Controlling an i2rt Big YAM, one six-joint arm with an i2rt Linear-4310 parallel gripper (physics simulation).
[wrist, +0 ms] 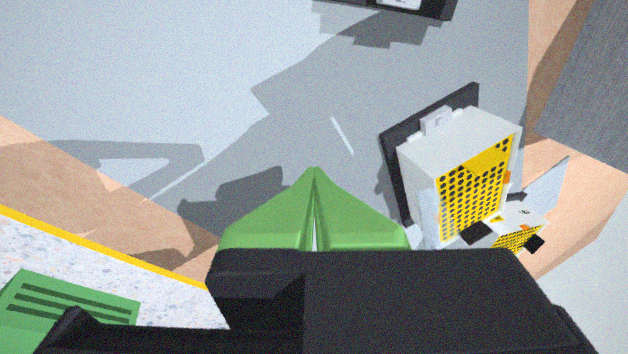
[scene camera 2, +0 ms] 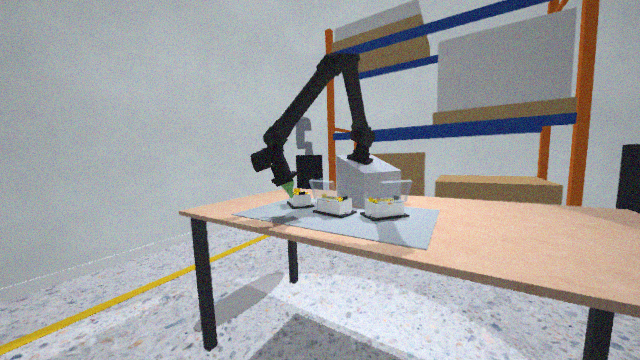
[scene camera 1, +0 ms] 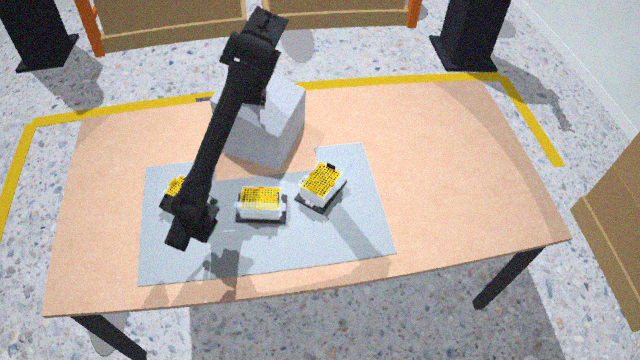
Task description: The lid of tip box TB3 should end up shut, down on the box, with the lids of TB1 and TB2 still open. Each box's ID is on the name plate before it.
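Where they show: gripper, fingertip midpoint: (wrist: 314,176) (scene camera 2: 292,197) (scene camera 1: 212,229); arm's base, link origin: (scene camera 2: 359,160).
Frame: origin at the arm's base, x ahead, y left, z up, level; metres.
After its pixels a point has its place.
Observation:
My gripper (scene camera 1: 214,228) {x 0.412, y -0.113, z -0.144 m} (scene camera 2: 291,195) {x 0.412, y -0.113, z -0.144 m} (wrist: 314,176) {x 0.412, y -0.113, z -0.144 m} is shut and empty, with its green tips low by the front of the left tip box (scene camera 1: 174,187) (scene camera 2: 301,201) {x 0.300, y -0.160, z -0.184 m}. The arm partly covers that box in scene camera 1, and I cannot tell how its lid stands. The middle tip box (scene camera 1: 260,202) {x 0.380, y 0.034, z -0.067 m} (scene camera 2: 334,206) {x 0.351, y 0.058, z -0.174 m} (wrist: 460,175) has a clear lid (scene camera 2: 320,186) {x 0.387, y 0.018, z -0.091 m} standing up. The right tip box (scene camera 1: 321,184) {x 0.267, y 0.218, z -0.155 m} (scene camera 2: 385,208) (wrist: 520,230) {x 0.228, y 0.194, z -0.156 m} also has a clear lid (scene camera 2: 401,189) {x 0.279, y 0.298, z -0.100 m} standing up. The boxes are white with yellow racks. I cannot read the name plates surely.
The boxes stand on a blue-grey mat (scene camera 1: 300,250) {x 0.460, y 0.138, z -0.212 m} (scene camera 2: 420,230) {x 0.359, y 0.380, z -0.213 m} on a wooden table (scene camera 1: 450,175) {x 0.219, y 0.682, z -0.216 m} (scene camera 2: 525,240) {x 0.295, y 0.634, z -0.216 m}. The grey arm pedestal (scene camera 1: 270,135) {x 0.141, y 0.070, z -0.056 m} (scene camera 2: 367,182) {x 0.134, y 0.103, z -0.100 m} stands behind the middle box. A large rack (scene camera 2: 585,100) stands behind the table.

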